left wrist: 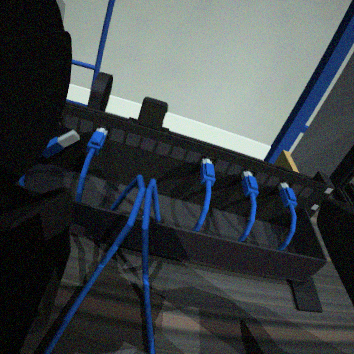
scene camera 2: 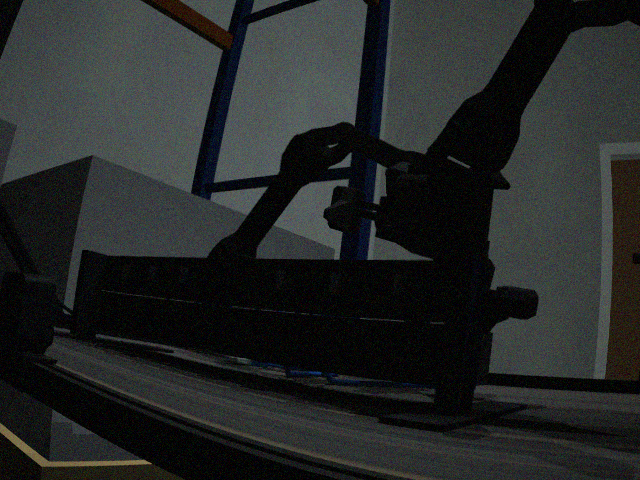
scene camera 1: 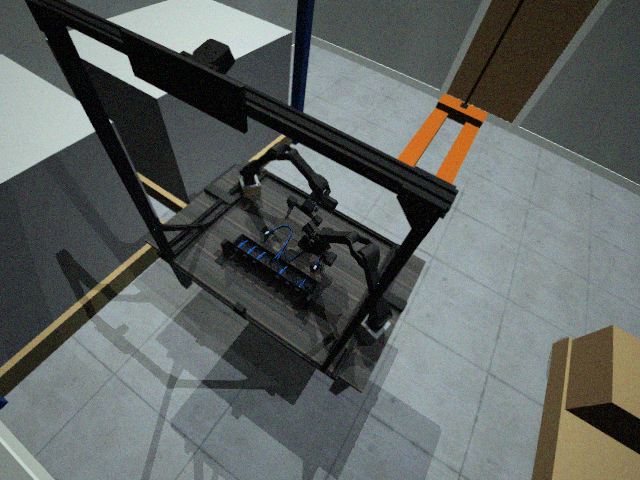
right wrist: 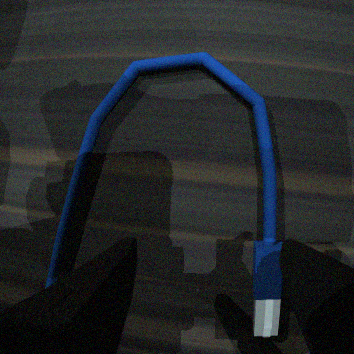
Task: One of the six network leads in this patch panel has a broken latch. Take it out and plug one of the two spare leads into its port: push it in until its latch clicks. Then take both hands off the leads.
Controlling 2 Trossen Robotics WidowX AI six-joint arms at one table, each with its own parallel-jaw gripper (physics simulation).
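Where they show: left gripper, fingertip midpoint: [left wrist: 200, 206] [scene camera 2: 353, 221] [scene camera 1: 293, 225]; right gripper, fingertip midpoint: [scene camera 1: 314, 256] [right wrist: 209, 250]; left arm's base at its link origin: [scene camera 1: 249, 180]; right arm's base at its link origin: [scene camera 1: 375, 322].
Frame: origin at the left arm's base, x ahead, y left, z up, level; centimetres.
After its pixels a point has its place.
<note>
The black patch panel [scene camera 1: 233, 249] {x 39.7, y -18.5, z -1.9 cm} [scene camera 2: 223, 295] {x 56.1, y -7.3, z 0.5 cm} [left wrist: 165, 149] {x 55.1, y -7.7, z 2.0 cm} stands on the wooden table. In the left wrist view, several blue leads [left wrist: 207, 173] {x 49.6, y -7.9, z 2.5 cm} sit in its ports. One lead [left wrist: 62, 141] {x 63.8, y -0.2, z 0.0 cm} at the far left is tilted and shows its grey tip. My left gripper [scene camera 1: 291, 204] is open and empty, up behind the panel. A spare lead [right wrist: 267, 281] {x 57.3, y 17.7, z -5.6 cm} [scene camera 1: 314, 268] {x 59.5, y 15.6, z -5.9 cm} lies arched on the table. My right gripper [right wrist: 209, 250] {x 54.0, y 17.6, z -4.0 cm} [scene camera 1: 321, 263] {x 54.0, y 17.6, z -4.0 cm} is open low over it, with the plug close to one finger but not gripped. The second spare lead [scene camera 1: 286, 230] {x 31.1, y 11.1, z -6.6 cm} loops nearby.
A cable tray [left wrist: 225, 247] {x 43.4, y -5.0, z -1.6 cm} runs along the panel's foot, and two blue cables [left wrist: 145, 267] {x 47.9, y 1.9, z -3.3 cm} trail from it across the table. A black gantry frame [scene camera 1: 347, 148] {x 92.0, y -6.0, z 97.0 cm} spans the table.
</note>
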